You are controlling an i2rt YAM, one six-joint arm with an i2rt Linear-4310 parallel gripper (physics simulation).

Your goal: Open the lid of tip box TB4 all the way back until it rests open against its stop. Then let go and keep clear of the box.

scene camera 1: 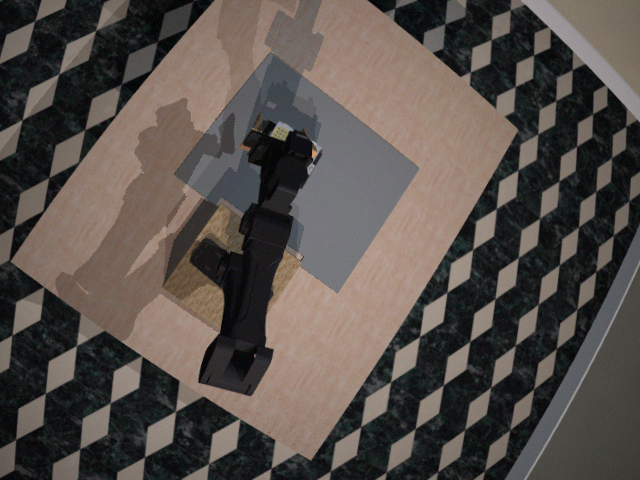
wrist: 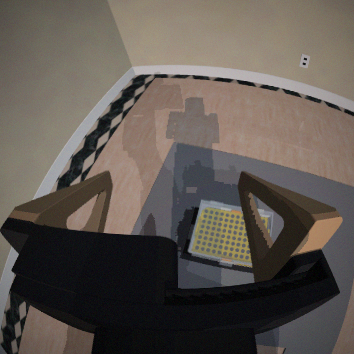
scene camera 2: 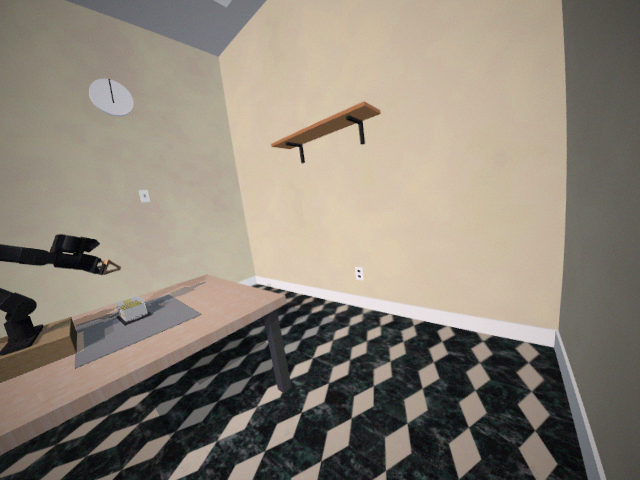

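Seen in the pictures: gripper, fingertip midpoint: (scene camera 1: 281,122) (wrist: 174,177) (scene camera 2: 114,266); arm's base at its link origin: (scene camera 1: 231,277) (scene camera 2: 24,339).
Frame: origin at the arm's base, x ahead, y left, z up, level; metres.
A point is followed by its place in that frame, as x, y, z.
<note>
A tip box (scene camera 1: 280,130) @(0.334, 0.134, 0.004) (scene camera 2: 132,310) @(0.320, 0.024, -0.027) (wrist: 220,232) @(0.311, 0.102, 0.003), pale with a yellow grid of tips showing through its clear top, stands on the grey mat (scene camera 1: 361,180) @(0.402, -0.105, -0.074) (scene camera 2: 170,315) @(0.443, -0.077, -0.076) (wrist: 310,195) @(0.469, -0.065, -0.074). Its lid looks closed. No label is legible, so I cannot confirm that it is TB4. My gripper (scene camera 1: 281,124) @(0.299, 0.140, 0.167) (scene camera 2: 112,266) @(0.299, 0.140, 0.167) (wrist: 174,177) @(0.299, 0.140, 0.167) is wide open and empty. In the second scene view it is high above the mat, well clear of the box. In the wrist view the right finger hides the box's right part. In the first scene view the arm covers much of it.
The arm stands on a wooden block (scene camera 1: 191,281) @(-0.066, 0.065, 0.003) (scene camera 2: 41,353) @(0.054, -0.113, -0.034) on the pinkish table (scene camera 1: 439,129) @(0.670, -0.185, -0.077) (scene camera 2: 232,299) @(0.695, -0.173, -0.077) (wrist: 280,130) @(0.636, 0.032, -0.077). The mat's edge meets the block's front. A wall shelf (scene camera 2: 325,124) hangs far from the arm.
</note>
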